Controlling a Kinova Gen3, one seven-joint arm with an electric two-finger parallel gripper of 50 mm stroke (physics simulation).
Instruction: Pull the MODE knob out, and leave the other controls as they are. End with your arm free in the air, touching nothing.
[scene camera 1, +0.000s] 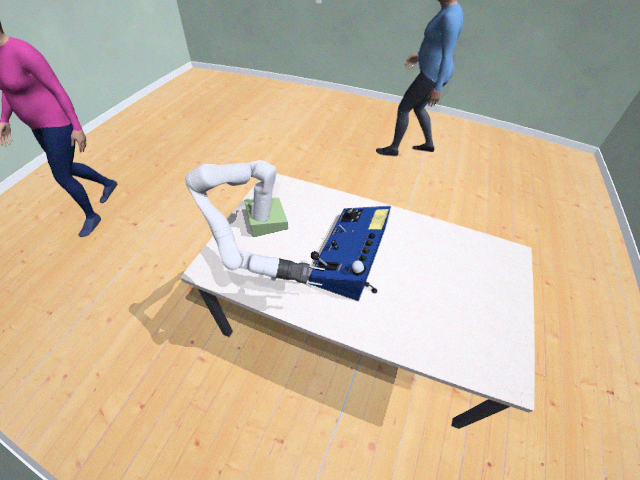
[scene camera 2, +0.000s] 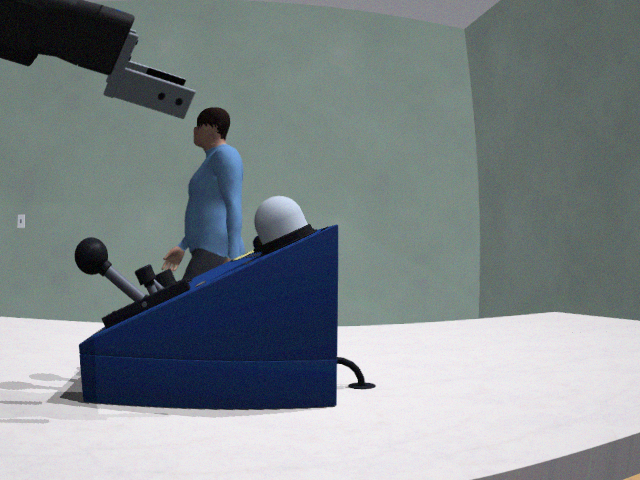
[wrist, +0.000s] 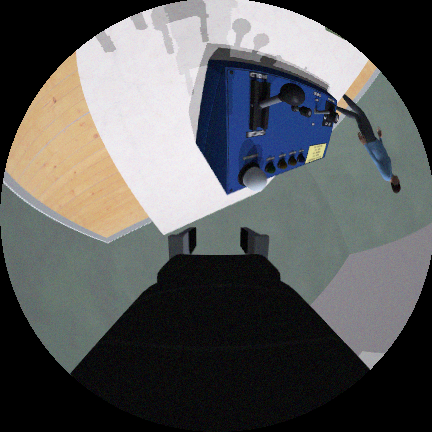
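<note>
The blue sloped console stands on the table. I cannot read its labels, so I cannot tell which control is the MODE knob. A lever with a black ball leans out of a slot near the end closest to my gripper. Small dark knobs are beyond it. A white dome sits on a black base on the high side. My gripper is open and empty, well above the console, touching nothing.
Several small dark and coloured round parts run in a row toward a yellow label. A black cable leaves the console's back. The arm stands on a green base. Two people stand on the floor away from the table.
</note>
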